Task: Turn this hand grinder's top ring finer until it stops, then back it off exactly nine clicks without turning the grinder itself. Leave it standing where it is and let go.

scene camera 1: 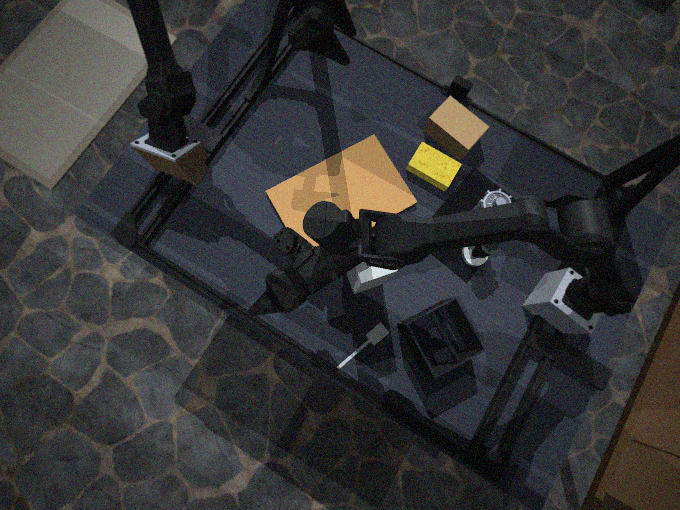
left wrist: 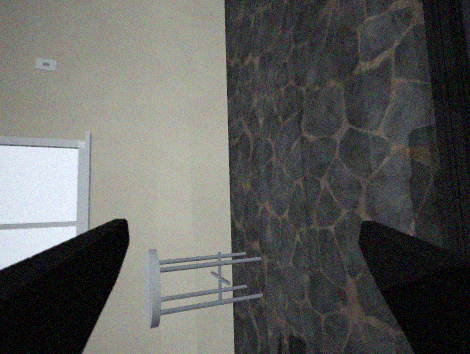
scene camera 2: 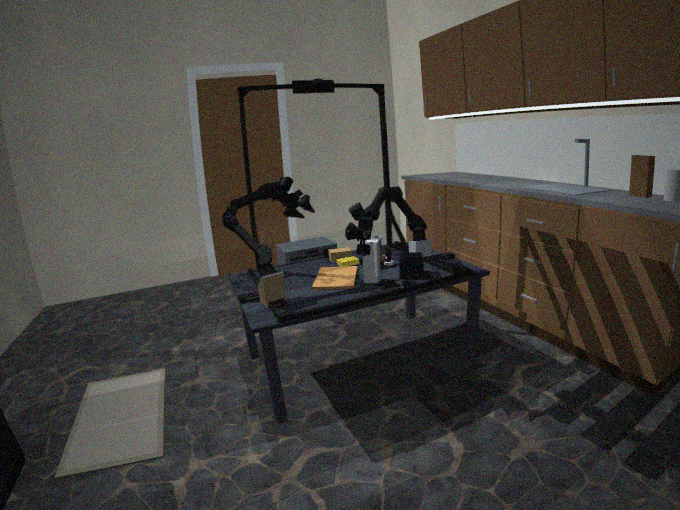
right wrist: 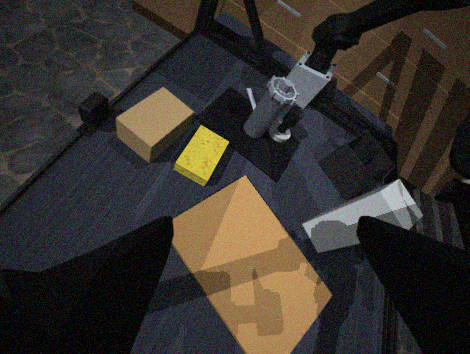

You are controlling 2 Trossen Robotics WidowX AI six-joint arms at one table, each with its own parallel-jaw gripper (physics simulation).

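Places are measured from the left arm's base along level axes (x right, y back, z down), in millimetres.
Pixels of known places: left gripper, fingertip midpoint: (scene camera 1: 261,306) (left wrist: 245,230) (scene camera 2: 364,247); right gripper, fingertip midpoint: (scene camera 1: 351,49) (scene camera 2: 309,214) (right wrist: 265,225); left arm's base, link origin: (scene camera 1: 580,299) (scene camera 2: 419,240) (right wrist: 317,65); right arm's base, link origin: (scene camera 1: 167,142) (scene camera 2: 269,278).
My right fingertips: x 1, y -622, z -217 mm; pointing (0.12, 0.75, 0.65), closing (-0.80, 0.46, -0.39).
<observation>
Ahead of a thing's pixels: the offset from my right fingertips to its top centre. "pt": to the spot under its first point.
The hand grinder {dx +33, dy +368, dz +160 mm} (right wrist: 261,116) is a dark grey cylinder standing upright on a black mat {pt dx +127, dy +357, dz +319 mm} (right wrist: 220,109). Its pale, notched top ring {pt dx +32, dy +358, dz +173 mm} (right wrist: 283,90) (scene camera 1: 495,200) faces up; in scene camera 1 the left arm passes over the grinder and hides part of it. My left gripper (left wrist: 245,230) (scene camera 1: 262,305) is open and empty, far from the grinder, toward the lower left table edge in scene camera 1. My right gripper (right wrist: 265,225) (scene camera 2: 307,212) (scene camera 1: 347,43) is open and empty, raised above the table and well away from the grinder. The ring's scale marks are too small to read.
A small white-based tool {dx -24, dy +415, dz +230 mm} (right wrist: 281,135) (scene camera 1: 475,255) stands close beside the grinder. Also around are a yellow sponge {dx +85, dy +211, dz +292 mm} (scene camera 1: 433,165), cardboard box {dx +190, dy +194, dz +262 mm} (scene camera 1: 458,123), orange board {dx -117, dy +89, dz +307 mm} (scene camera 1: 378,164), pale grey block {dx -228, dy +245, dz +122 mm} (right wrist: 350,217), black open box {dx -237, dy +453, dz +222 mm} (scene camera 1: 475,343) and a flat-headed tool {dx -358, dy +344, dz +319 mm} (scene camera 1: 377,333).
</observation>
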